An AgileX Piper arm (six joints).
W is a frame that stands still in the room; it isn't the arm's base.
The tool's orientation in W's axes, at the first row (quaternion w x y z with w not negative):
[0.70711 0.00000 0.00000 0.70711]
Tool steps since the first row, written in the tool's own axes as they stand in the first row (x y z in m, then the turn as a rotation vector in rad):
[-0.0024 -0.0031 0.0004 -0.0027 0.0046 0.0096]
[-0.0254 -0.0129 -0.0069 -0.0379 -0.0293 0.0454]
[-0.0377 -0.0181 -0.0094 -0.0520 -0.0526 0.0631]
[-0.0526 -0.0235 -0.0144 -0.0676 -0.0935 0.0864]
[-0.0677 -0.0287 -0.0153 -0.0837 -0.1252 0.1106]
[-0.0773 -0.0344 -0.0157 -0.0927 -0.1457 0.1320]
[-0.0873 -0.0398 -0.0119 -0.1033 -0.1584 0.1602]
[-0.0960 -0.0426 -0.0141 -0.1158 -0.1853 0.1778]
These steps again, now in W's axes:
[0.0031 -0.0024 0.0004 -0.0046 -0.0027 0.0096]
[0.0129 -0.0254 -0.0069 0.0293 -0.0379 0.0454]
[0.0181 -0.0377 -0.0094 0.0526 -0.0520 0.0631]
[0.0235 -0.0526 -0.0144 0.0935 -0.0676 0.0864]
[0.0287 -0.0677 -0.0153 0.1252 -0.0837 0.1106]
[0.0344 -0.0773 -0.0157 0.1457 -0.0927 0.1320]
[0.0398 -0.0873 -0.0119 0.1584 -0.1033 0.1602]
[0.0426 -0.0960 -0.0141 0.1853 -0.1158 0.1778]

